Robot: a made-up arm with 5 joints.
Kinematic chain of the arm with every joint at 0, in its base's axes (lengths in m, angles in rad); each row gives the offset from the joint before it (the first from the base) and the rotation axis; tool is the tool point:
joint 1: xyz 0 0 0.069 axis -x
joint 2: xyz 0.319 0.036 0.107 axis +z
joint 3: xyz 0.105 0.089 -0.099 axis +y
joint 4: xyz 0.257 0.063 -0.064 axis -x
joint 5: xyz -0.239 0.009 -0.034 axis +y
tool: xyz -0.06 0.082 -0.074
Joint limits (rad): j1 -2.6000..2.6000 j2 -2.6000..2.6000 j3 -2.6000..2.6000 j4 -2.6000..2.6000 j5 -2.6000..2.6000
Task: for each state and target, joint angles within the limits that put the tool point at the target. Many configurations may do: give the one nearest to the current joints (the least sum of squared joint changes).
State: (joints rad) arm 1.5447 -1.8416 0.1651 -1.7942 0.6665
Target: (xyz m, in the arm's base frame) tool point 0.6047 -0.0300 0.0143
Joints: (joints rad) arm 1.7044 -1.3072 -0.0080 -1.0806 0.1478
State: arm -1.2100 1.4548 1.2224 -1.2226 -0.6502
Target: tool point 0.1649 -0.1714 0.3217
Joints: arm -2.1179 0.9393 1.1751 -1.5336 -0.5099
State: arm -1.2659 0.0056 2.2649 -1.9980 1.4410
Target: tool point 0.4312 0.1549 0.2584
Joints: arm -0.7377 0.3725 2.4264 -1.7070 1.1277
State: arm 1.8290 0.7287 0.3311 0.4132 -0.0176
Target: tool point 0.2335 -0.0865 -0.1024
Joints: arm 1.2631 0.3801 0.5658 0.9164 0.0792
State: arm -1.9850 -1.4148 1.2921 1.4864 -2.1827
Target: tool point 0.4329 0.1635 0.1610
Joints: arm -1.6464 -1.0609 1.0540 1.3593 -2.0655
